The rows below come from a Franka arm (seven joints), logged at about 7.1 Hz.
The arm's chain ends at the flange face. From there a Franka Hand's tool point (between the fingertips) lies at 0.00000 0.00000 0.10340 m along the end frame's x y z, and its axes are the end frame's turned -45 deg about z.
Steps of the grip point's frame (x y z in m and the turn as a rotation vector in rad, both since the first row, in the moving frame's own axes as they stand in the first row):
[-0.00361, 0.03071, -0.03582, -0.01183, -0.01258, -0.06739]
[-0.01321, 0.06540, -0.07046, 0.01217, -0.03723, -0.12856]
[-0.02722, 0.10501, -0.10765, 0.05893, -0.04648, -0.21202]
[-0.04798, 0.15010, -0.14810, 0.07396, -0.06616, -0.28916]
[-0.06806, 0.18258, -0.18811, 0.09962, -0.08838, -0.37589]
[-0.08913, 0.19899, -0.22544, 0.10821, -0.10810, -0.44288]
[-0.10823, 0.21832, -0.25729, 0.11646, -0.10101, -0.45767]
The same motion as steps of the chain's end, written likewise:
[0.01916, 0.02248, -0.03580, -0.01726, -0.00053, -0.06739]
[0.04039, 0.05353, -0.07038, -0.01772, -0.03493, -0.12856]
[0.06274, 0.09359, -0.10736, 0.00880, -0.07454, -0.21202]
[0.08238, 0.13916, -0.14759, 0.00552, -0.09908, -0.28916]
[0.09451, 0.17548, -0.18721, 0.00795, -0.13294, -0.37589]
[0.09293, 0.20030, -0.22425, 0.00008, -0.15295, -0.44288]
[0.09339, 0.22842, -0.25608, 0.01092, -0.15377, -0.45767]

